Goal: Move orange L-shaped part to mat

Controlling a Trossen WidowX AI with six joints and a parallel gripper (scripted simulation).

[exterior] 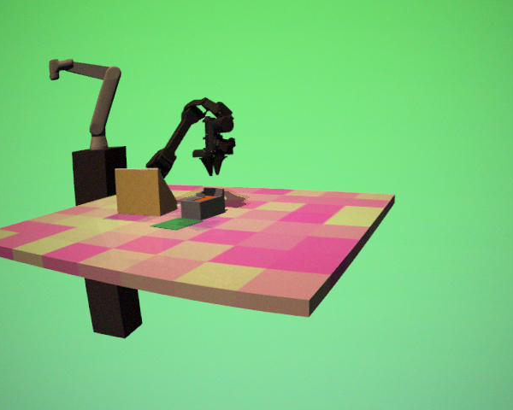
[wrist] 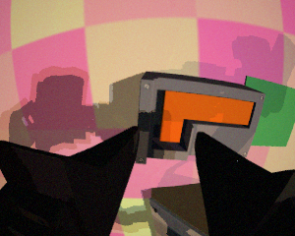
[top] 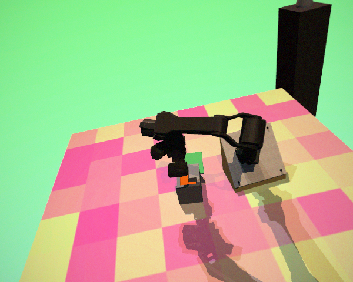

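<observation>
Right now the orange L-shaped part is 3 cm behind my gripper tip, 3 cm to the right of it and 9 cm below it. The rest, counted from my gripper tip: green mat (8 cm behind, 19 cm to the right, 16 cm below).
</observation>
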